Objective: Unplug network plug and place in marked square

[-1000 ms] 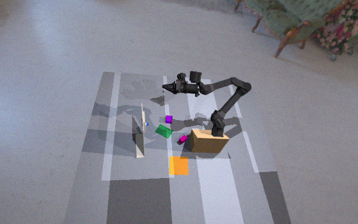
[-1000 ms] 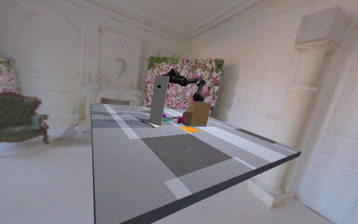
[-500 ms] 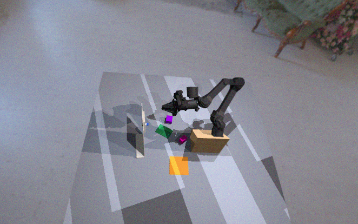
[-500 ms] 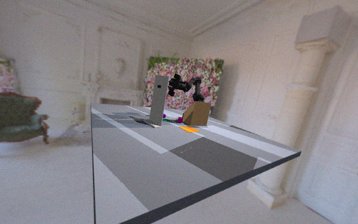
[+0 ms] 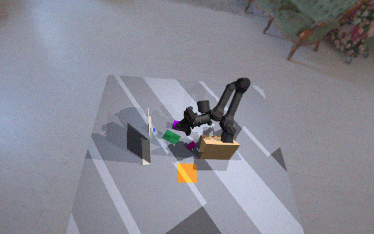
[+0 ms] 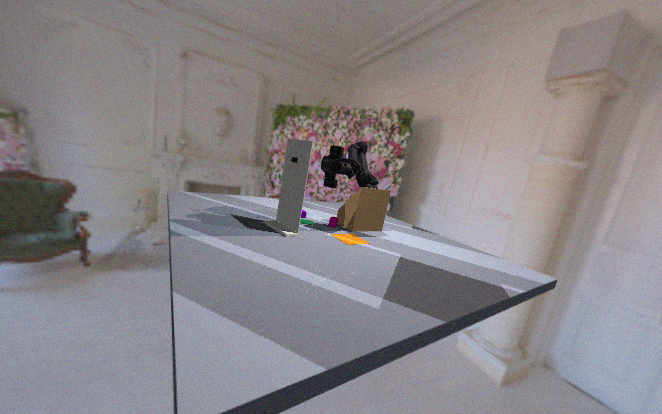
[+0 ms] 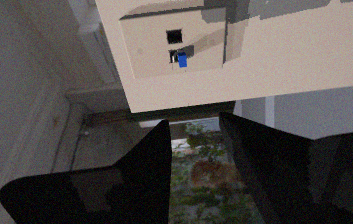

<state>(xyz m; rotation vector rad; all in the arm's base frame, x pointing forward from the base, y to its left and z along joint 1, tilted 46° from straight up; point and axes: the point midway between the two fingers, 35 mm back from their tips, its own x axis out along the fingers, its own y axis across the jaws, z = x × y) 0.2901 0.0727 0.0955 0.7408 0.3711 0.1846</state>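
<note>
Right now the blue network plug is 12 cm ahead of my gripper tip and 2 cm to the left of it. Round my gripper tip: upright panel (14 cm ahead, 11 cm below, 2 cm to the left); orange marked square (28 cm below, 15 cm to the left, 10 cm behind).
</note>
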